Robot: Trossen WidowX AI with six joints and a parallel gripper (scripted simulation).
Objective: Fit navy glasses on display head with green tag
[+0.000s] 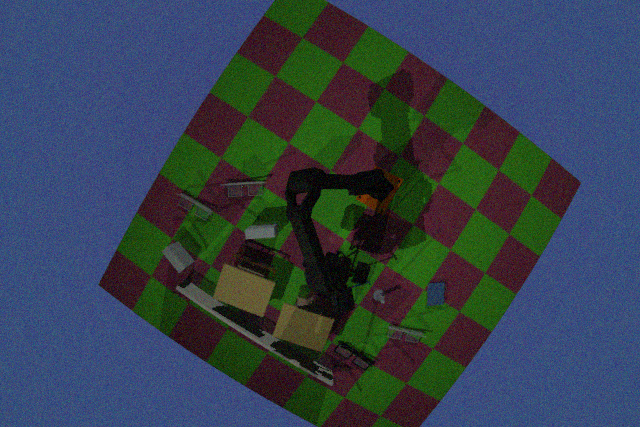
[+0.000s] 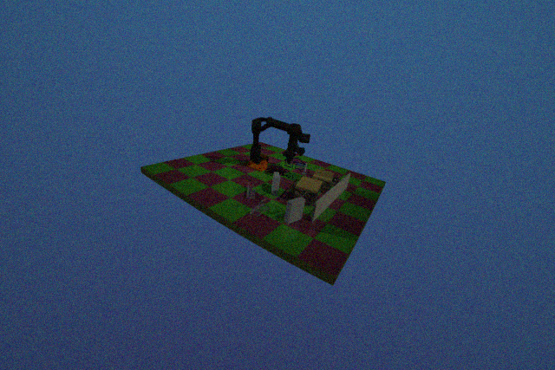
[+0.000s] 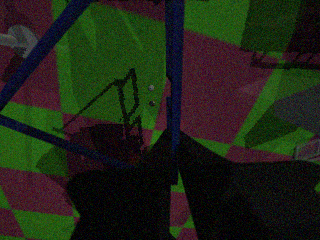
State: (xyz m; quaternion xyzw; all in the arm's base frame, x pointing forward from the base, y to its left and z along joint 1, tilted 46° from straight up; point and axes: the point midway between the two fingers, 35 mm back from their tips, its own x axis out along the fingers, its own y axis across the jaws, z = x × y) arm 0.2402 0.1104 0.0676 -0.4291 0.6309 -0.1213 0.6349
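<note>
The grey peg is 210 mm to the left of my gripper tip, 80 mm below it and 10 mm ahead of it. From my gripper tip the other things lie so: long low wall 370 mm ahead, 50 mm below, 20 mm to the right; then blue square 360 mm to the left, 120 mm behind, 110 mm below.
</note>
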